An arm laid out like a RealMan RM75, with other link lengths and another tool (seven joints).
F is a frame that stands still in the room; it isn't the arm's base.
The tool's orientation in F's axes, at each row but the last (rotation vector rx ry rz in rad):
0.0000 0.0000 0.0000
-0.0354 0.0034 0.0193
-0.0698 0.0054 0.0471
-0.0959 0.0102 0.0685
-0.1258 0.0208 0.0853
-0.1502 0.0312 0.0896
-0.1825 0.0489 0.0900
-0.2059 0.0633 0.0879
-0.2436 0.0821 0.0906
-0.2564 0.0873 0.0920
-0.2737 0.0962 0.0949
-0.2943 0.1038 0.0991
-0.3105 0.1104 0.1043
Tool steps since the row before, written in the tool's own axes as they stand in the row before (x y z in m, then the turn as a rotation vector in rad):
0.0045 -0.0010 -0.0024 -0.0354 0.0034 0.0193
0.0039 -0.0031 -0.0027 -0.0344 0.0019 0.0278
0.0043 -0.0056 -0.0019 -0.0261 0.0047 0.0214
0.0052 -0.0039 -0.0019 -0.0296 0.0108 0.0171
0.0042 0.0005 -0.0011 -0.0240 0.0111 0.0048
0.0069 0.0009 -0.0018 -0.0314 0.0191 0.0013
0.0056 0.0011 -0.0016 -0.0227 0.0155 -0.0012
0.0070 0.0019 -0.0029 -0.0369 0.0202 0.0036
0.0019 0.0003 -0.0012 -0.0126 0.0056 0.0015
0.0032 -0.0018 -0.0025 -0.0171 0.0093 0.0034
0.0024 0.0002 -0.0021 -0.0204 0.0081 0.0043
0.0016 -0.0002 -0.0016 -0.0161 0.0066 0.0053
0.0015 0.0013 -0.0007 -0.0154 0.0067 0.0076
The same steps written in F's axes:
0.0045 -0.0010 -0.0024 -0.0354 0.0034 0.0193
0.0040 -0.0031 -0.0026 -0.0343 0.0022 0.0278
0.0046 -0.0055 -0.0015 -0.0262 0.0050 0.0212
0.0054 -0.0037 -0.0016 -0.0302 0.0104 0.0164
0.0041 0.0007 -0.0013 -0.0248 0.0096 0.0040
0.0067 0.0012 -0.0022 -0.0330 0.0163 -0.0004
0.0054 0.0013 -0.0021 -0.0241 0.0130 -0.0027
0.0066 0.0018 -0.0037 -0.0384 0.0175 0.0021
0.0018 0.0001 -0.0014 -0.0130 0.0048 0.0013
0.0032 -0.0021 -0.0023 -0.0177 0.0085 0.0026
0.0022 -0.0002 -0.0023 -0.0207 0.0073 0.0042
0.0015 -0.0005 -0.0017 -0.0162 0.0065 0.0050
0.0013 0.0011 -0.0012 -0.0153 0.0074 0.0071

